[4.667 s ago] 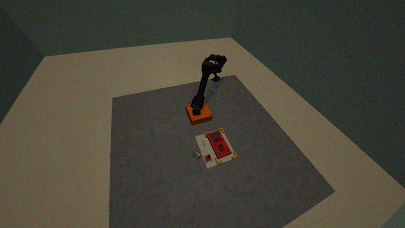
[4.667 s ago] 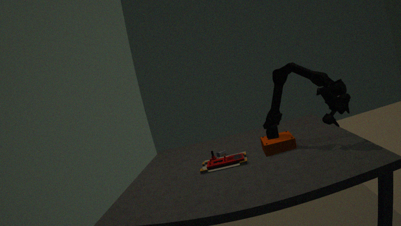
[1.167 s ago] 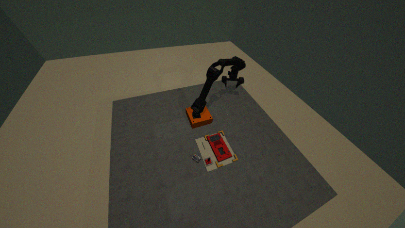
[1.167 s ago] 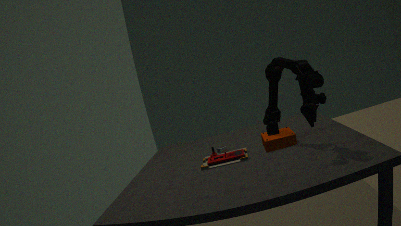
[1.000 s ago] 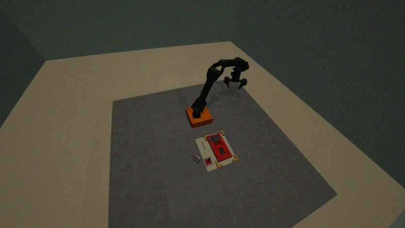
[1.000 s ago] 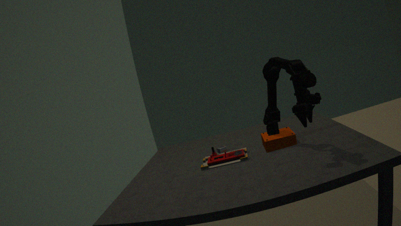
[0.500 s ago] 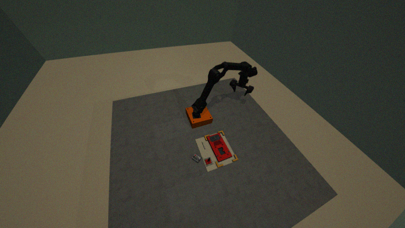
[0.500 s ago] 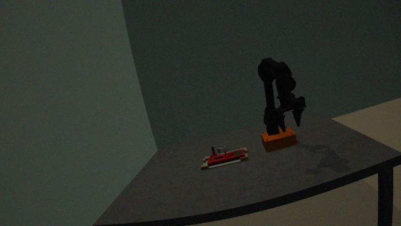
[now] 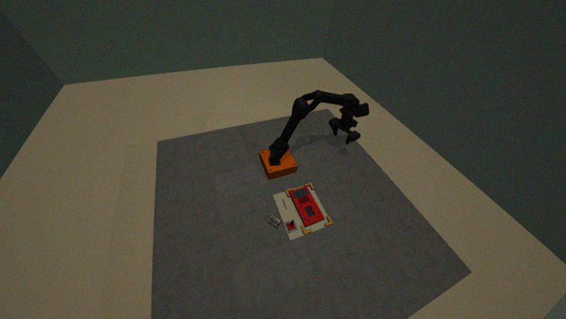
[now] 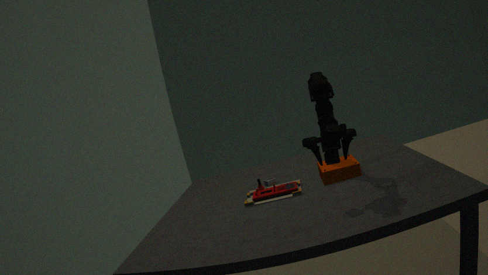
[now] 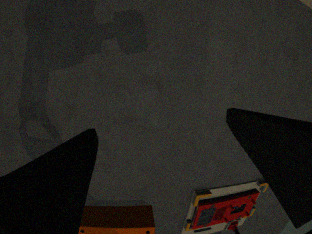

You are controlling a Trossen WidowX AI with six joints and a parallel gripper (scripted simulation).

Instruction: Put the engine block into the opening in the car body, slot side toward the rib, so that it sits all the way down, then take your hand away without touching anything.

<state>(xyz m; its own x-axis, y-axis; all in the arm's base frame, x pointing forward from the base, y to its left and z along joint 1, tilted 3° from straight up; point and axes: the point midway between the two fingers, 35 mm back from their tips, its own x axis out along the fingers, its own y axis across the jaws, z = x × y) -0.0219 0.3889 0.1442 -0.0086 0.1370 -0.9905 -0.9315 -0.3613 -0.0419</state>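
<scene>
The grey engine block is 360 mm ahead of my gripper tip, 450 mm to the right of it and 150 mm below it. The rest, counted from my gripper tip: black post (390 mm ahead, 370 mm to the right, 130 mm below).
</scene>
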